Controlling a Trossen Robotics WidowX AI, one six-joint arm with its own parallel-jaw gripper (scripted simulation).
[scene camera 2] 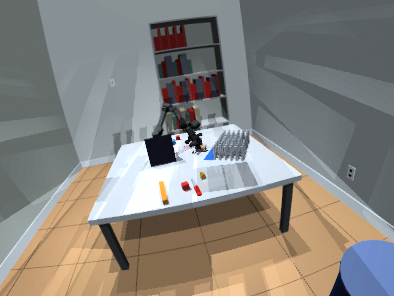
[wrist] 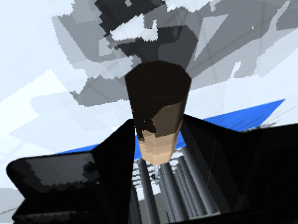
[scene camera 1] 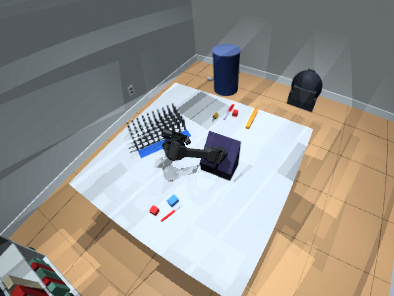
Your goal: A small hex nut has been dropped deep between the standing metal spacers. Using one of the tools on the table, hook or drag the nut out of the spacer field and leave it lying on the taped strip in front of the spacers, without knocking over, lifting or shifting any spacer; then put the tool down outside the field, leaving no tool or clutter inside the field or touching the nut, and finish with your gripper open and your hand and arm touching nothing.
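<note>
Gripper carrying a wooden-handled hook tool. Also present, a blue taped strip.
</note>
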